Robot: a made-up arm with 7 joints. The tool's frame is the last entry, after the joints.
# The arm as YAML. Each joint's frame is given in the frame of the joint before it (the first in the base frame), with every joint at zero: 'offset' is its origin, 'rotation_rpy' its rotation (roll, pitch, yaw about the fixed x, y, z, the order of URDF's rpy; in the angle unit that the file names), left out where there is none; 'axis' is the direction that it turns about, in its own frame. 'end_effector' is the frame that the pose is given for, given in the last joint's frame.
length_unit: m
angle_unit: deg
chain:
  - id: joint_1
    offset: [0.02, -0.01, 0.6]
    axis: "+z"
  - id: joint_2
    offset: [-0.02, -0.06, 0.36]
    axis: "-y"
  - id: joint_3
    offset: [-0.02, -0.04, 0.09]
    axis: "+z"
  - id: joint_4
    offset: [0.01, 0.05, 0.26]
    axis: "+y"
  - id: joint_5
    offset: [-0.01, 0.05, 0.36]
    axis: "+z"
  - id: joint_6
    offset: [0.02, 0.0, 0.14]
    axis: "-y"
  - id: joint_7
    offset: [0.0, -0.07, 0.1]
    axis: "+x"
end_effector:
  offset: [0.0, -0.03, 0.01]
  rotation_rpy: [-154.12, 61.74, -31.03]
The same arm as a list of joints. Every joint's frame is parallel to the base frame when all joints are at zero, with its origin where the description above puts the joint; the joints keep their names.
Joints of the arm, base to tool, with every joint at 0 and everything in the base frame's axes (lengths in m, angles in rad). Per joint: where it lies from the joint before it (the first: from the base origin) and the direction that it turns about. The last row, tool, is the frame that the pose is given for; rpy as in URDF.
joint_1: origin 0.02 -0.01 0.6 axis +z
joint_2: origin -0.02 -0.06 0.36 axis -y
joint_3: origin -0.02 -0.04 0.09 axis +z
joint_4: origin 0.01 0.05 0.26 axis +y
joint_5: origin -0.01 0.05 0.36 axis +z
joint_6: origin 0.02 0 0.14 axis -y
joint_7: origin 0 -0.07 0.1 axis +x
tool: origin 0 -0.03 0.01 rpy -2.6899 1.0776 -0.5416

